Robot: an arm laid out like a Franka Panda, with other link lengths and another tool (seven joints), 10 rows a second.
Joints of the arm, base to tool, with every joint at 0 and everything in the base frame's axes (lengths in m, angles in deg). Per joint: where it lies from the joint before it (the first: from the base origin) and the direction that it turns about. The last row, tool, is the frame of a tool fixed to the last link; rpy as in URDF.
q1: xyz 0 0 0.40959 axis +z
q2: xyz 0 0 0 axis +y
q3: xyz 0 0 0.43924 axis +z
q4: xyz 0.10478 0 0 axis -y
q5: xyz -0.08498 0 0.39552 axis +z
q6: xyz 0 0 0 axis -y
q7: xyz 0.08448 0 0 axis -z
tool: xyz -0.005 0.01 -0.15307 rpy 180 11.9 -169.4
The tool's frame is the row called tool.
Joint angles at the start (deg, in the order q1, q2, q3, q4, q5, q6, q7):
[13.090 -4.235 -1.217 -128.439 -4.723 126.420 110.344]
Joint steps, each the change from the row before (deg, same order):
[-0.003 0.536 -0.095 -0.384 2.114 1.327 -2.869]
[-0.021 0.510 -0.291 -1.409 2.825 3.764 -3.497]
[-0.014 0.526 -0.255 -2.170 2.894 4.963 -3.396]
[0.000 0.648 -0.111 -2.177 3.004 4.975 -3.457]
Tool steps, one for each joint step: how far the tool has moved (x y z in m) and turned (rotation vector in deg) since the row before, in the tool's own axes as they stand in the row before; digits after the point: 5 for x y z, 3 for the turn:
[0.00409 0.00199 0.00529 -0.467 1.753 -1.478]
[0.00327 0.00252 0.00932 -1.893 2.342 -1.046]
[0.00256 0.00027 0.01315 -2.385 2.064 -0.582]
[0.00216 -0.00106 0.01372 -2.363 1.702 -0.456]

